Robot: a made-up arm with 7 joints.
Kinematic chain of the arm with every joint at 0, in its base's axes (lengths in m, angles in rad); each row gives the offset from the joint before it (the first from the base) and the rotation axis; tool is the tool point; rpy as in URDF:
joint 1: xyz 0 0 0.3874 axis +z
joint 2: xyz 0 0 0 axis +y
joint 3: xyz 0 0 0.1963 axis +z
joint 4: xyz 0.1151 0 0 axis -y
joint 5: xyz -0.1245 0 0.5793 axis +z
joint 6: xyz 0 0 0 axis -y
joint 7: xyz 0.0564 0 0 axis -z
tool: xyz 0 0 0 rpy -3.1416 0 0
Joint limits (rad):
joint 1: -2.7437..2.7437
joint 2: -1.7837..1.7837
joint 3: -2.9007..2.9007
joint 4: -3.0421..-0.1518
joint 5: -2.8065..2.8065
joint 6: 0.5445..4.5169
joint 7: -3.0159..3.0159
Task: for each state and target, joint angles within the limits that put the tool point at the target. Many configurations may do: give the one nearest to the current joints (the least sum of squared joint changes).
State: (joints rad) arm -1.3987 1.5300 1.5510 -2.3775 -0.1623 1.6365 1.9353
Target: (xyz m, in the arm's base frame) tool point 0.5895 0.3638 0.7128
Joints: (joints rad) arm -0.9784 1.3188 1.9883 -1.9123 -0.1646 1.6994 1.9353
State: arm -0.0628 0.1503 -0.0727 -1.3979 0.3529 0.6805 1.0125
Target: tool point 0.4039 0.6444 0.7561
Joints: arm 0.6169 0.2938 0.4573 -1.1177 0.4006 0.9786 1.0125
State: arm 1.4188 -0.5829 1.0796 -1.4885 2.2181 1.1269 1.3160
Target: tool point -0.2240 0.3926 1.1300
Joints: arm 1.1169 -0.2577 0.6849 -0.9989 2.2696 1.2461 1.3160
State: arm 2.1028 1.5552 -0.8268 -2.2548 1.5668 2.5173 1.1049
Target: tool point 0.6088 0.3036 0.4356
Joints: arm 2.1409 1.6375 -1.5658 -2.2243 1.5632 2.5442 1.1049
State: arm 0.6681 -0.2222 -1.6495 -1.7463 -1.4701 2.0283 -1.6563
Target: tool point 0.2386 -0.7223 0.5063
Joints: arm 0.5153 -0.2143 -1.7643 -1.8455 -1.4812 2.0535 -1.6563
